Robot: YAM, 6 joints.
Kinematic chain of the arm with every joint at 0, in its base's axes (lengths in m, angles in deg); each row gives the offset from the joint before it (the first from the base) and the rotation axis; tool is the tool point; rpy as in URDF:
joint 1: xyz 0 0 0.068 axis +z
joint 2: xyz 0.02 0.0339 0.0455 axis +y
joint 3: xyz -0.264 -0.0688 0 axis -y
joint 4: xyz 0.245 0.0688 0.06 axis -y
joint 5: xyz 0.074 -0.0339 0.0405 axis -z
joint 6: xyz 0.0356 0 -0.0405 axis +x
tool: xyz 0 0 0 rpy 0 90 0
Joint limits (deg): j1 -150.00..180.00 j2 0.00..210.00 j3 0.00..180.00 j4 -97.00..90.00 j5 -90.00..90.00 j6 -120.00..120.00
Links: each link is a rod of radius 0.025 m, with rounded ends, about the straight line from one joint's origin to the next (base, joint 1, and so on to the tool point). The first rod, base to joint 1, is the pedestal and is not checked.
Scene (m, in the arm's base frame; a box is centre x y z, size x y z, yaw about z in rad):
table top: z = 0
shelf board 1: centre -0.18 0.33 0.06 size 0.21 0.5 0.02 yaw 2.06
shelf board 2: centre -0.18 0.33 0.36 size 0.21 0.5 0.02 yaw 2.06
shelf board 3: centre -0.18 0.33 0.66 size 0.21 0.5 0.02 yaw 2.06
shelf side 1: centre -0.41 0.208 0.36 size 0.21 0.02 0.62 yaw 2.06
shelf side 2: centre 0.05 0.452 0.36 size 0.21 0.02 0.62 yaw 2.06
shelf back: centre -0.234 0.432 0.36 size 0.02 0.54 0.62 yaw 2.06
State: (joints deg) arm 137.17 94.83 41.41 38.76 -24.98 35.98
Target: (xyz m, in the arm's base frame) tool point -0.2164 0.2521 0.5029
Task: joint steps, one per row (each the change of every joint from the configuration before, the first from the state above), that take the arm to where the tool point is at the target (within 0.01 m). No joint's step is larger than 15 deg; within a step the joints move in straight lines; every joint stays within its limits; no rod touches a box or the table.
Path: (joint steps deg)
1: 4.94 -12.05 -10.09 1.05 -2.60 0.00
2: 4.95 -12.05 -10.08 1.06 -2.59 0.00
3: 4.94 -12.05 -10.09 1.05 -2.60 0.00
4: -4.32 0.66 13.56 0.85 1.99 0.00
5: -4.32 0.67 13.55 0.86 1.98 0.00
6: -4.32 0.67 13.56 0.85 1.99 0.00
7: -4.32 0.66 13.55 0.86 1.98 0.00
8: -3.16 12.86 10.07 -0.63 1.71 0.00
9: -3.16 12.87 10.07 -0.63 1.70 0.00

